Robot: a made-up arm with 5 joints.
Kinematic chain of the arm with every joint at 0, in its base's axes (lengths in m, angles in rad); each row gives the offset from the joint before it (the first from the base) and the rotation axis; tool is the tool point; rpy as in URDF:
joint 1: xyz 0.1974 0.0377 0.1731 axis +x
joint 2: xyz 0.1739 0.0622 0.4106 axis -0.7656 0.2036 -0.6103
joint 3: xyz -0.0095 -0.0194 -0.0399 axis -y
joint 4: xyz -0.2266 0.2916 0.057 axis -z
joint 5: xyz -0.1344 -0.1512 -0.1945 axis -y
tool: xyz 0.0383 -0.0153 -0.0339 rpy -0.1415 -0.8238 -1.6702
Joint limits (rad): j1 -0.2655..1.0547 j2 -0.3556..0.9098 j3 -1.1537..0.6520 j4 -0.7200..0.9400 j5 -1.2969..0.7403
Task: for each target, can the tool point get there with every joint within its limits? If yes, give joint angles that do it. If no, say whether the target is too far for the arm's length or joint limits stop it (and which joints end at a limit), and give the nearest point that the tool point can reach.
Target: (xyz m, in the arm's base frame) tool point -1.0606 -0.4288 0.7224
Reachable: no: too far | nearest point -0.1720 -0.2912 0.6206 | short by 0.905 m
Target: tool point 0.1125 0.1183 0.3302
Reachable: yes | joints 0.3702 0.5369 0.3248 -0.0054 0.3977
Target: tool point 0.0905 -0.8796 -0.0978
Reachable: no: joint limits stop it (at a limit: joint 1, joint 2, joint 3, joint 5) | nearest point 0.0497 -0.4522 0.4637 | short by 0.707 m
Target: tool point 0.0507 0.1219 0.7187
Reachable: yes | joints 0.1599 0.0192 -0.9409 -0.0390 0.2341
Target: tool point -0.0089 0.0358 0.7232
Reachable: yes | joints 0.5658 0.2197 -0.6649 0.4924 0.2688
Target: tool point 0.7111 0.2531 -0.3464
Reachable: no: joint limits stop it (at a limit: joint 1, joint 3, joint 4) | nearest point 0.1407 0.2358 -0.0016 | short by 0.667 m
